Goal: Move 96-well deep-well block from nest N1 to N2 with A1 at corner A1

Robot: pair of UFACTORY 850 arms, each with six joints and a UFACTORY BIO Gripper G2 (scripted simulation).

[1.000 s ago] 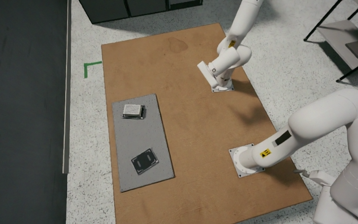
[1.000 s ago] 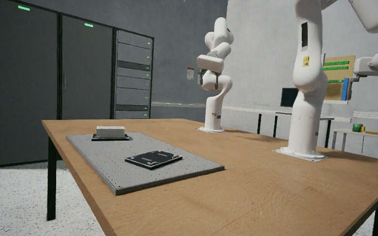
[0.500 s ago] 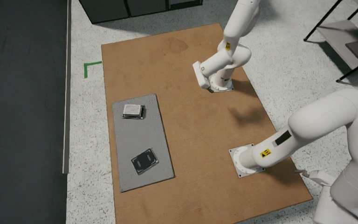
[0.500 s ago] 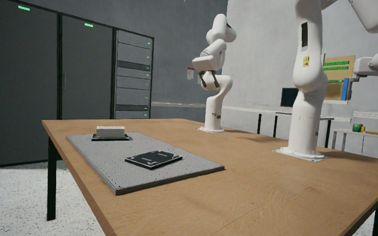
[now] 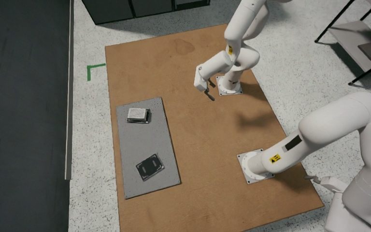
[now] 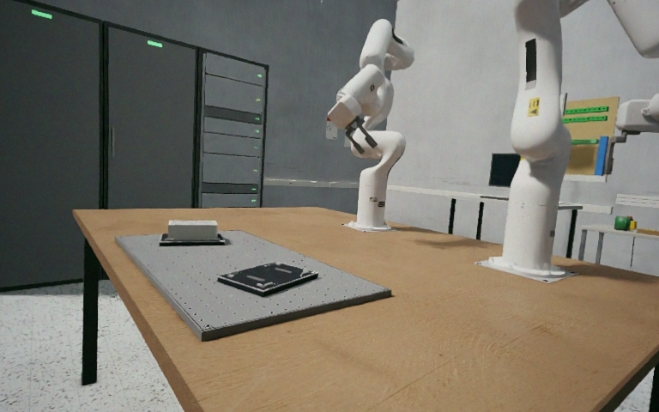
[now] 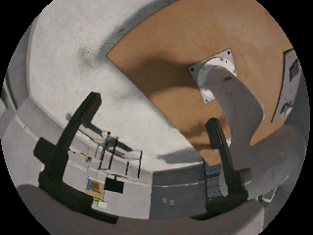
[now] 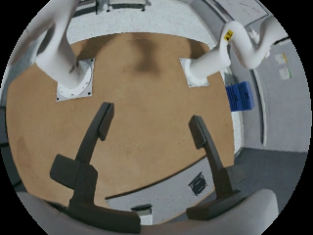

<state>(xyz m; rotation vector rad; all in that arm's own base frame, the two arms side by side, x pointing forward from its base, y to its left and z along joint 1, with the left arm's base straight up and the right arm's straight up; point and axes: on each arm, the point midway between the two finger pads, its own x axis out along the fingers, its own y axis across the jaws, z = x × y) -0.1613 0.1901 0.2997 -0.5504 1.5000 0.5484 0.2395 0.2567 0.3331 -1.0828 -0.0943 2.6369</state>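
Now: right hand 540 mm short of the white deep-well block, 60 mm to the left of it and 290 mm above it. The rest, counted from my right hand: grey perforated board: 500 mm ahead, 180 mm to the left, 320 mm below.
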